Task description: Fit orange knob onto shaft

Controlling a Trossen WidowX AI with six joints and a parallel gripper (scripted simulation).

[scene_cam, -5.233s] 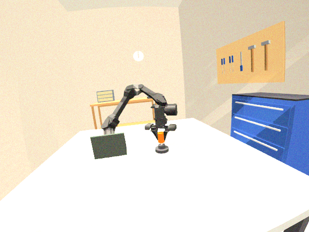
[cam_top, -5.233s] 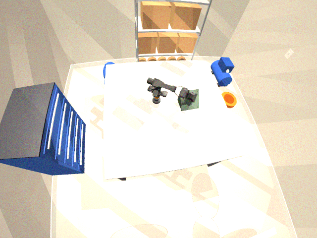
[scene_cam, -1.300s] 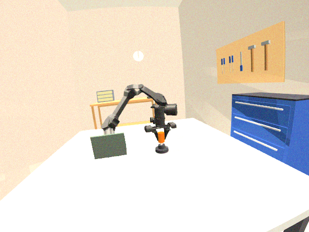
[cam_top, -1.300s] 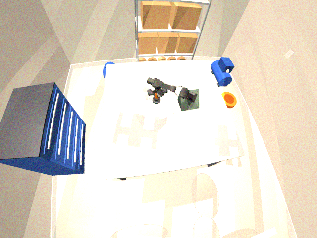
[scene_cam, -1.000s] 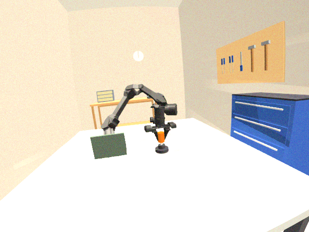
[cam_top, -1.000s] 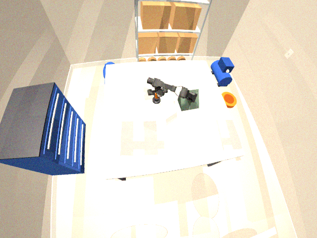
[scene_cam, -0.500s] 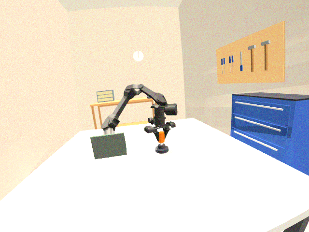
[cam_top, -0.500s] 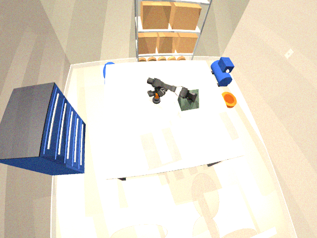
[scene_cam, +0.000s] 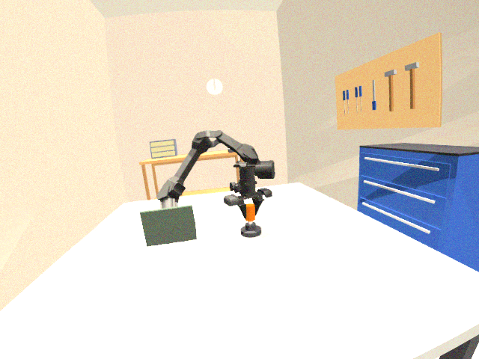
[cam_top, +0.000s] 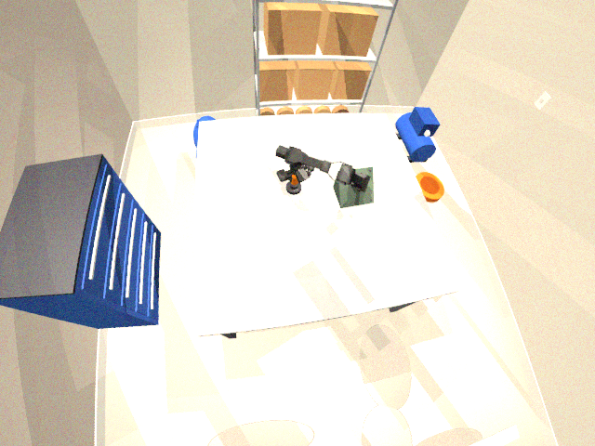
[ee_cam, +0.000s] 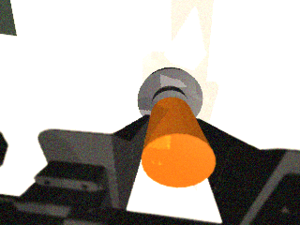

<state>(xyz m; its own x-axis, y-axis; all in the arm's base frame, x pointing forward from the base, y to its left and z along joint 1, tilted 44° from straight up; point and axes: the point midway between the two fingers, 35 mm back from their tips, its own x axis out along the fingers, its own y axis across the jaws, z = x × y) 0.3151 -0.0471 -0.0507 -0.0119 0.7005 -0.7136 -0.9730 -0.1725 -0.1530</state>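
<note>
My gripper tip is 30 mm below the orange knob. The rest, counted from my gripper tip: round grey pedestal: 40 mm below.
</note>
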